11 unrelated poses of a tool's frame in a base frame.
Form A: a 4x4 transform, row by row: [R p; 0 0 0 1], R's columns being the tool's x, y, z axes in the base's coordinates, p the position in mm. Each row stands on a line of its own.
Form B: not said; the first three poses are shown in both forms.
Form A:
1:
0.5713 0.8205 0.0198 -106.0
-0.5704 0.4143 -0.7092 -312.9
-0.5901 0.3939 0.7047 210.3
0 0 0 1
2:
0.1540 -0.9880 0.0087 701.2
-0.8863 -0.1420 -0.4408 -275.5
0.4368 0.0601 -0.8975 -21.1
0 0 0 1
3:
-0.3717 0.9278 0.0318 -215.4
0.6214 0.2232 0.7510 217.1
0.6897 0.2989 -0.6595 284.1
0 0 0 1
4:
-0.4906 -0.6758 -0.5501 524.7
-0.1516 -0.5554 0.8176 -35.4
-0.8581 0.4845 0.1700 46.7
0 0 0 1
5:
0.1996 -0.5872 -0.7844 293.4
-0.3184 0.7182 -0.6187 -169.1
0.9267 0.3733 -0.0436 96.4
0 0 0 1
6:
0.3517 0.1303 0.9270 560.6
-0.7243 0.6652 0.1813 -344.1
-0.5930 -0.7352 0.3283 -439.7
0 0 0 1
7:
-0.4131 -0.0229 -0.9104 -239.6
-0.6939 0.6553 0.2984 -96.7
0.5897 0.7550 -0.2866 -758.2
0 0 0 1
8:
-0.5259 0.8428 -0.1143 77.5
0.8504 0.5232 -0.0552 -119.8
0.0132 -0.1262 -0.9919 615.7
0 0 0 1
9:
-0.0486 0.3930 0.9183 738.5
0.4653 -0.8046 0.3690 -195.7
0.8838 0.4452 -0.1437 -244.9
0 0 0 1
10:
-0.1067 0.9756 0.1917 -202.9
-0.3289 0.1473 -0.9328 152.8
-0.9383 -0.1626 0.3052 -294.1
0 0 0 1
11:
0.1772 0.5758 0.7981 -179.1
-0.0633 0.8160 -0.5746 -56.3
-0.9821 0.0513 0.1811 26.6
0 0 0 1
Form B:
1:
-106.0 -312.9 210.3
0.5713 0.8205 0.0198
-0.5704 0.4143 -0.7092
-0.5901 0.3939 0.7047

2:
701.2 -275.5 -21.1
0.1540 -0.9880 0.0087
-0.8863 -0.1420 -0.4408
0.4368 0.0601 -0.8975

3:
-215.4 217.1 284.1
-0.3717 0.9278 0.0318
0.6214 0.2232 0.7510
0.6897 0.2989 -0.6595

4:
524.7 -35.4 46.7
-0.4906 -0.6758 -0.5501
-0.1516 -0.5554 0.8176
-0.8581 0.4845 0.1700

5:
293.4 -169.1 96.4
0.1996 -0.5872 -0.7844
-0.3184 0.7182 -0.6187
0.9267 0.3733 -0.0436

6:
560.6 -344.1 -439.7
0.3517 0.1303 0.9270
-0.7243 0.6652 0.1813
-0.5930 -0.7352 0.3283

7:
-239.6 -96.7 -758.2
-0.4131 -0.0229 -0.9104
-0.6939 0.6553 0.2984
0.5897 0.7550 -0.2866

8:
77.5 -119.8 615.7
-0.5259 0.8428 -0.1143
0.8504 0.5232 -0.0552
0.0132 -0.1262 -0.9919

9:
738.5 -195.7 -244.9
-0.0486 0.3930 0.9183
0.4653 -0.8046 0.3690
0.8838 0.4452 -0.1437

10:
-202.9 152.8 -294.1
-0.1067 0.9756 0.1917
-0.3289 0.1473 -0.9328
-0.9383 -0.1626 0.3052

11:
-179.1 -56.3 26.6
0.1772 0.5758 0.7981
-0.0633 0.8160 -0.5746
-0.9821 0.0513 0.1811

